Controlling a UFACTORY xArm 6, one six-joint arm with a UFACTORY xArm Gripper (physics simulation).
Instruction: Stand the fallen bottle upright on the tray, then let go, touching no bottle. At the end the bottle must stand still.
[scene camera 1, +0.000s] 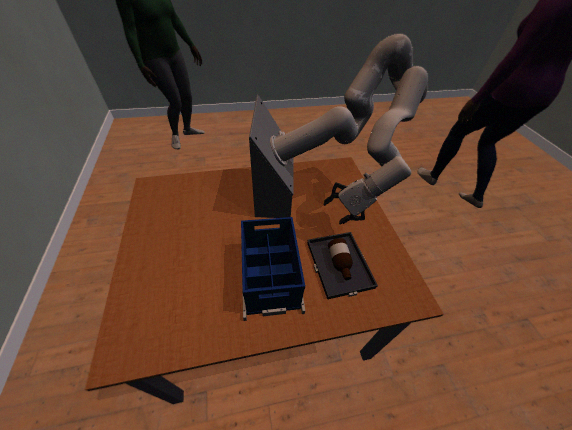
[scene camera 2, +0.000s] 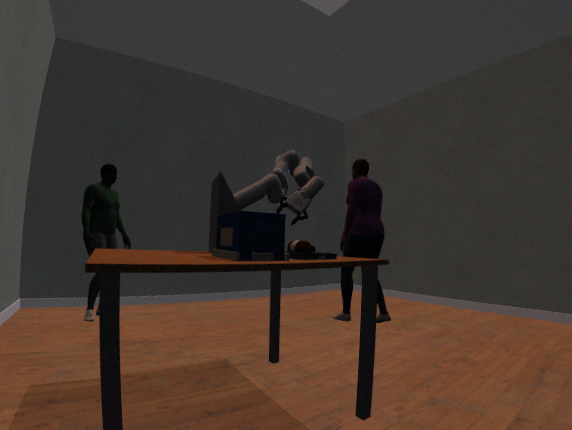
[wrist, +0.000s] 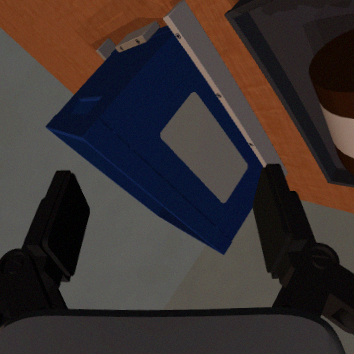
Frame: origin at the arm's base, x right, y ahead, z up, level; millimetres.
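Seen in the pictures: gripper, fingertip midpoint: (scene camera 1: 332, 213) (wrist: 168, 187); arm's base at its link origin: (scene camera 1: 278, 151) (scene camera 2: 231, 204).
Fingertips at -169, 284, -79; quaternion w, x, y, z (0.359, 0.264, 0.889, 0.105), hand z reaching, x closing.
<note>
Pixels of each thing's top centre, then the offset from my fingertips to it, as dx, dy, dz.
- brown bottle at its top centre: (scene camera 1: 344, 255) (scene camera 2: 303, 240) -35, +117, -106
- dark tray at its top centre: (scene camera 1: 340, 261) (scene camera 2: 302, 252) -34, +111, -159
- blue crate at its top centre: (wrist: 133, 191) (scene camera 1: 270, 250) (scene camera 2: 248, 215) +240, +131, -10
The brown bottle (scene camera 1: 341, 256) (scene camera 2: 302, 247) (wrist: 336, 72) with a white label lies on its side on the dark tray (scene camera 1: 332, 283) (scene camera 2: 326, 256) (wrist: 283, 94). In scene camera 1 its neck points toward the table's front edge. The wrist view shows part of the bottle, at the right edge, with its base end toward the top; the neck is out of that view. My gripper (scene camera 1: 334, 213) (scene camera 2: 286, 217) (wrist: 168, 187) is open and empty. It hangs above the table, behind the tray and higher than the bottle, with its fingers apart from it.
A blue crate (scene camera 1: 252, 300) (scene camera 2: 254, 235) (wrist: 145, 100) with empty compartments stands left of the tray in scene camera 1, with light brackets at its foot. The grey arm mount (scene camera 1: 270, 185) (scene camera 2: 216, 220) stands behind the crate. Two people (scene camera 1: 155, 30) (scene camera 1: 530, 75) stand beyond the table.
</note>
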